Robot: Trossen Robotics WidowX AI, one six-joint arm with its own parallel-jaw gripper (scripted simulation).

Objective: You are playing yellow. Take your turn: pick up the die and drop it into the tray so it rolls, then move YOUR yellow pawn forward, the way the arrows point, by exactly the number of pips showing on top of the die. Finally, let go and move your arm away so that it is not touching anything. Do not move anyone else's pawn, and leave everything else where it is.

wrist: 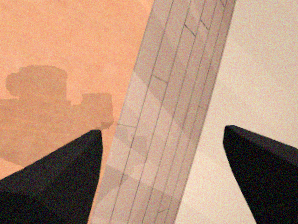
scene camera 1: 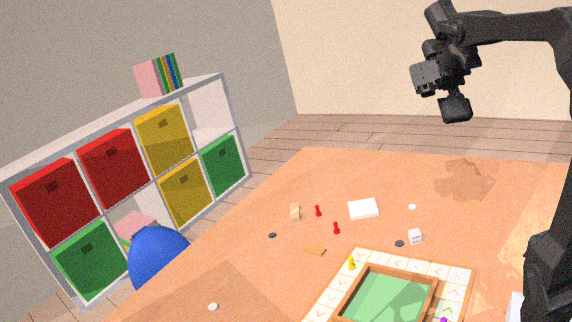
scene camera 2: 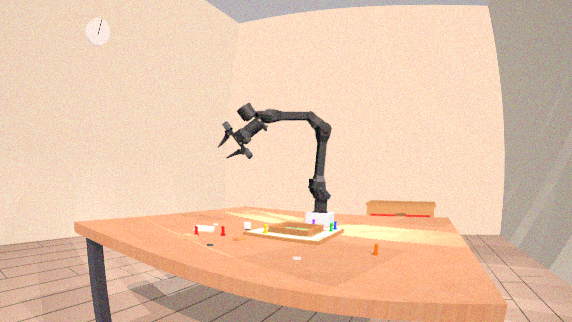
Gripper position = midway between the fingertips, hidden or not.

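Scene camera 1 shows my gripper (scene camera 1: 438,96), open and holding nothing; the wrist view also shows the gripper (wrist: 163,137).
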